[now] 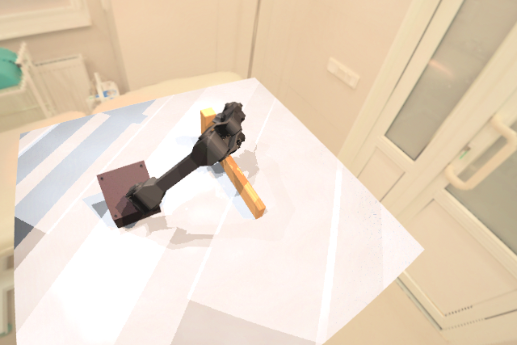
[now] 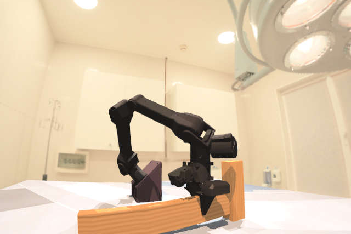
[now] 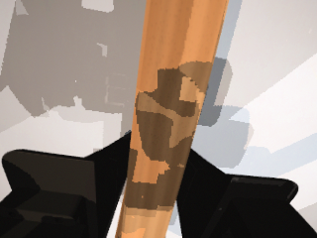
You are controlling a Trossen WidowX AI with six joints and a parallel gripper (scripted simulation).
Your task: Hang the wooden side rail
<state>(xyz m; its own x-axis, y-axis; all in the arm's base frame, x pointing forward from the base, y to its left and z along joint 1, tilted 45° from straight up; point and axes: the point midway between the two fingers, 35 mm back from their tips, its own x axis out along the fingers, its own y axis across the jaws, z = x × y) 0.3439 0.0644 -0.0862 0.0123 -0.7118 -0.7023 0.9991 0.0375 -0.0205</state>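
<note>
My gripper tip is 1 cm past the headboard post, 12 cm to the right of it and 4 cm below it.
</note>
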